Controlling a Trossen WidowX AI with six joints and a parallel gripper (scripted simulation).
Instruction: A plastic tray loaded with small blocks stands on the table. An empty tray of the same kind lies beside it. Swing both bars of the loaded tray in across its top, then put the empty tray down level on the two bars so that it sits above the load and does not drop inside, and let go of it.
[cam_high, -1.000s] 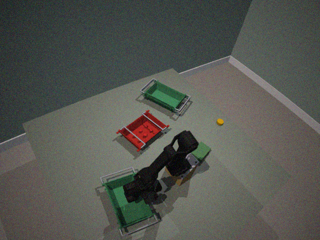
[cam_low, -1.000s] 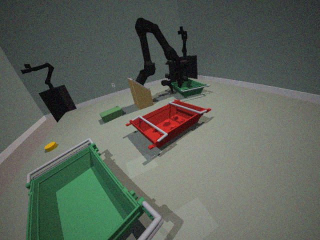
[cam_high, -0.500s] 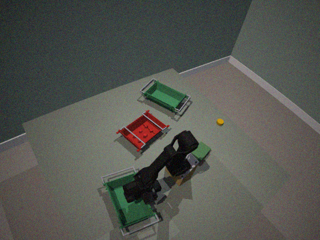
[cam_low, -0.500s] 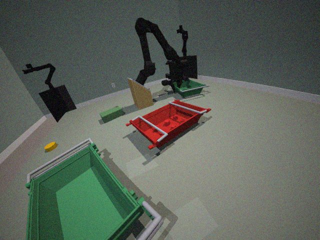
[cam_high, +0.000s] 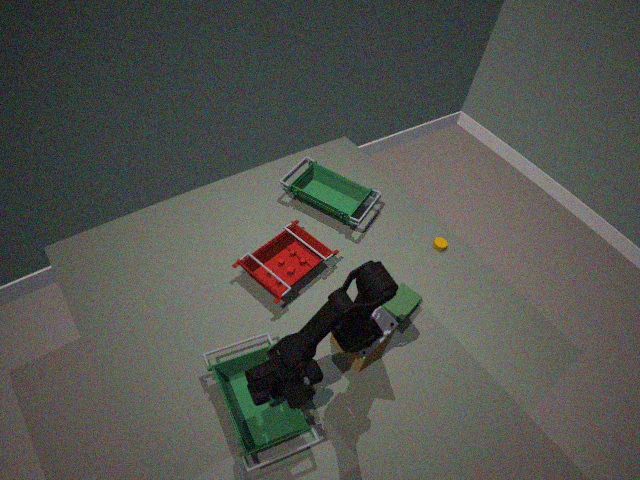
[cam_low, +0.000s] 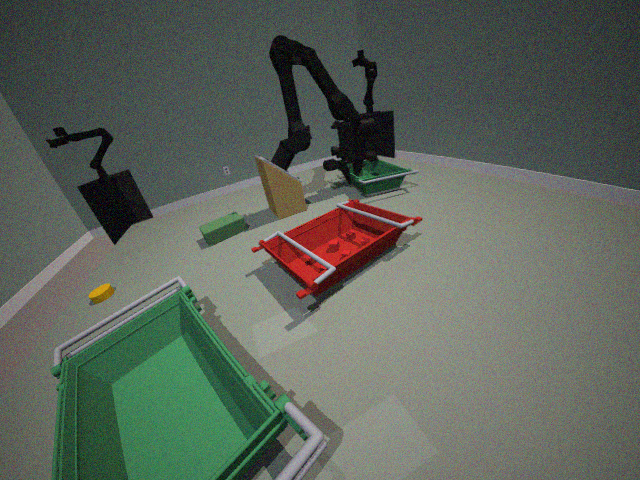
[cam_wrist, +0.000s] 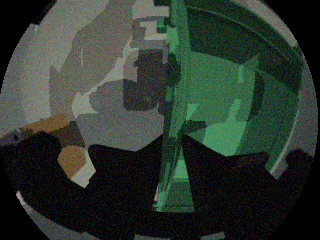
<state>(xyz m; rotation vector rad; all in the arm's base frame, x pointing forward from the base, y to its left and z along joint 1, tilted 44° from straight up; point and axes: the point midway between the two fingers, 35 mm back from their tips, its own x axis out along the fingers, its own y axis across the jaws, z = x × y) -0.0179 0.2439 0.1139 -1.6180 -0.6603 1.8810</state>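
The green tray is 1 cm ahead of my gripper tip, 7 cm to the left of it and 3 cm above it. From my gripper tip the other things lie so: yellow disc: 22 cm ahead, 78 cm to the right; then flat green block: 8 cm ahead, 47 cm to the right, 1 cm above.
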